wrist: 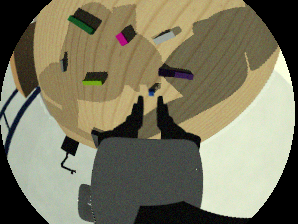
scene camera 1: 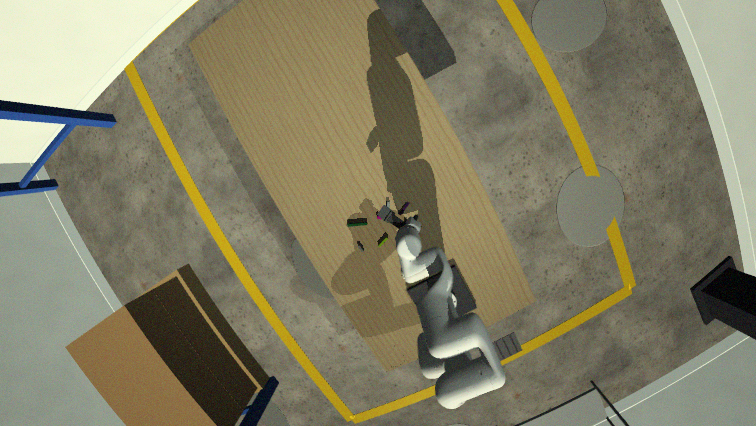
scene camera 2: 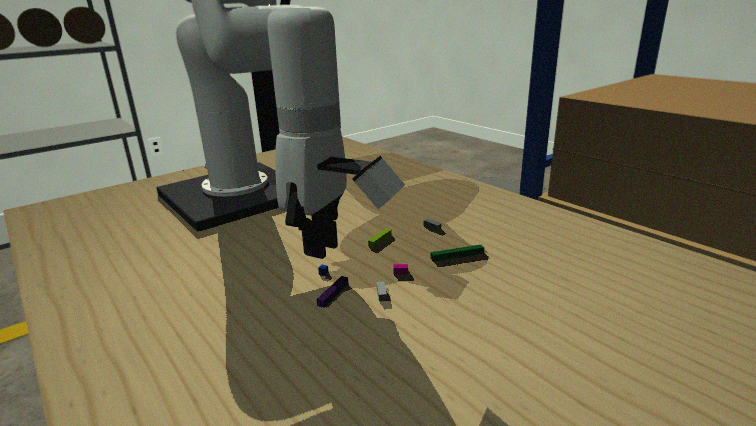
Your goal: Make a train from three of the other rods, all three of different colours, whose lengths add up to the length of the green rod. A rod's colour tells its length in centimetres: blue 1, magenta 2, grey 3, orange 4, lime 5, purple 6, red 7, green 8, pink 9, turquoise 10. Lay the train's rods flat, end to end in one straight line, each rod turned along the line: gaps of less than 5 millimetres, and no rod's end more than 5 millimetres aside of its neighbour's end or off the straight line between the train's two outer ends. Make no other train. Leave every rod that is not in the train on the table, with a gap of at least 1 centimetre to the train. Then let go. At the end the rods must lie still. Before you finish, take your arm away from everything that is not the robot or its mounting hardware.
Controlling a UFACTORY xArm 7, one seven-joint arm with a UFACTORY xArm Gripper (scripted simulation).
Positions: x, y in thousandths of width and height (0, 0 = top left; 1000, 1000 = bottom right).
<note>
In view: the gripper (scene camera 2: 425, 590).
The gripper is seen too in the wrist view (wrist: 505, 458).
</note>
